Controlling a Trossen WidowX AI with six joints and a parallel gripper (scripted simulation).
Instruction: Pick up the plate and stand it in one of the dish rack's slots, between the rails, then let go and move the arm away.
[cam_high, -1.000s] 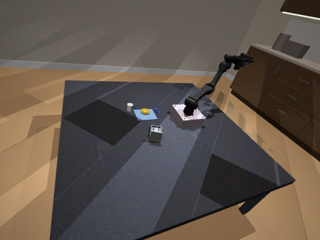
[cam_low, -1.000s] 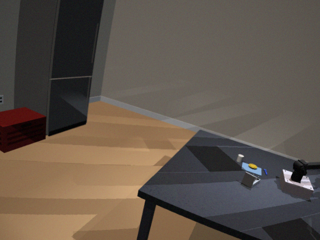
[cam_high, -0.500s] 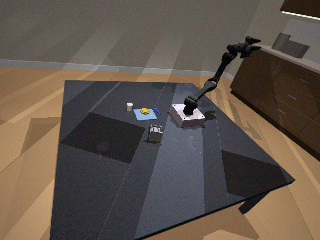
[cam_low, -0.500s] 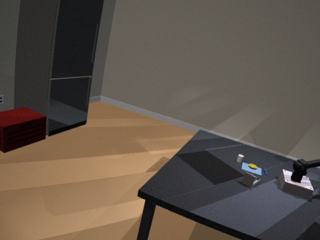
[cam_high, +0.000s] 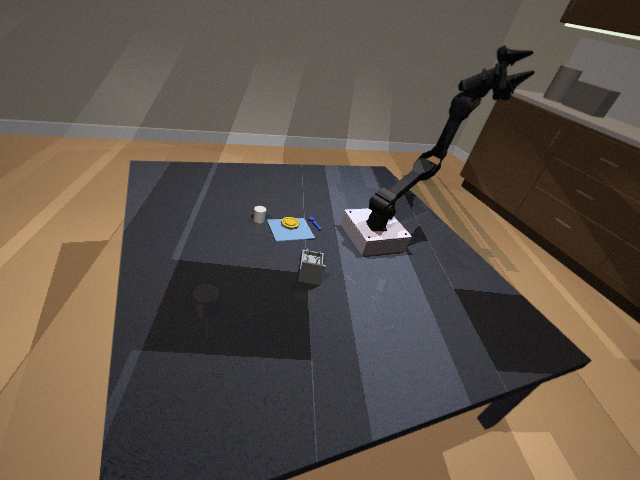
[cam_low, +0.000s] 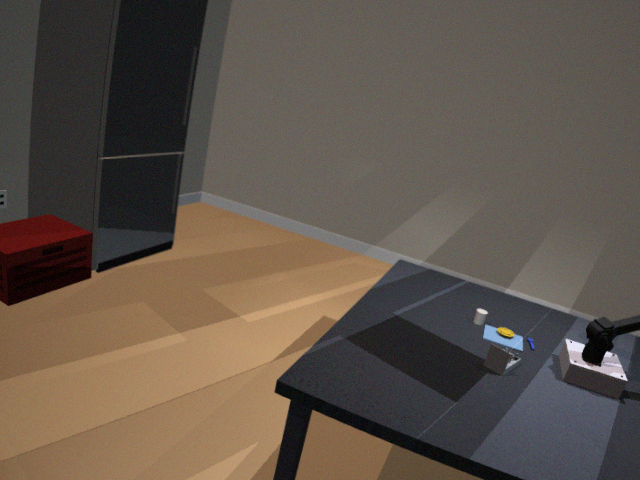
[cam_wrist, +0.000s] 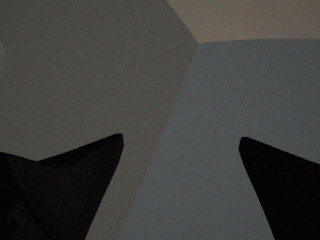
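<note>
The plate is 68 cm ahead of my gripper tip, 67 cm below it and 5 cm to the right of it. Also, from my gripper tip: blue spoon: 68 cm below, 58 cm ahead, 7 cm to the right; then dish rack: 66 cm below, 66 cm ahead, 19 cm to the left; then light blue mat: 69 cm ahead, 68 cm below, 2 cm to the right.
</note>
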